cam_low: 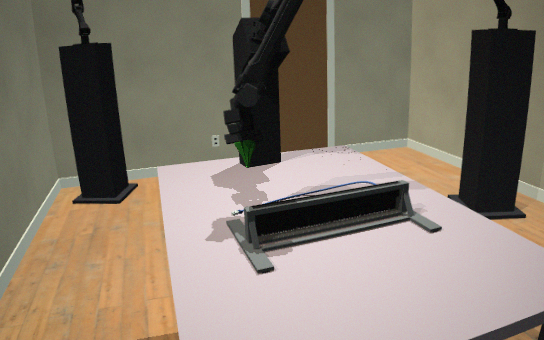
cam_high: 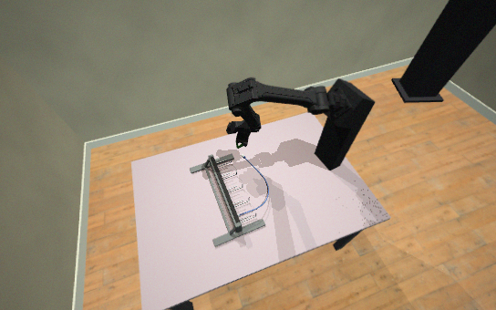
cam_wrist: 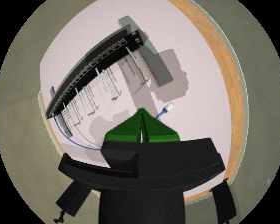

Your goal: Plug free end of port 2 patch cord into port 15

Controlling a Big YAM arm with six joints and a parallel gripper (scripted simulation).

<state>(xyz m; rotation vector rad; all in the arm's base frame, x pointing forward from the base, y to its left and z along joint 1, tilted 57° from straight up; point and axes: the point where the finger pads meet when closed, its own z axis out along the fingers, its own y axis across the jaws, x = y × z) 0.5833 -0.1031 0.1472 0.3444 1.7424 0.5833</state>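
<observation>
My hand is 20 mm past the plug, 50 mm to the left of it and 160 mm above it.
</observation>
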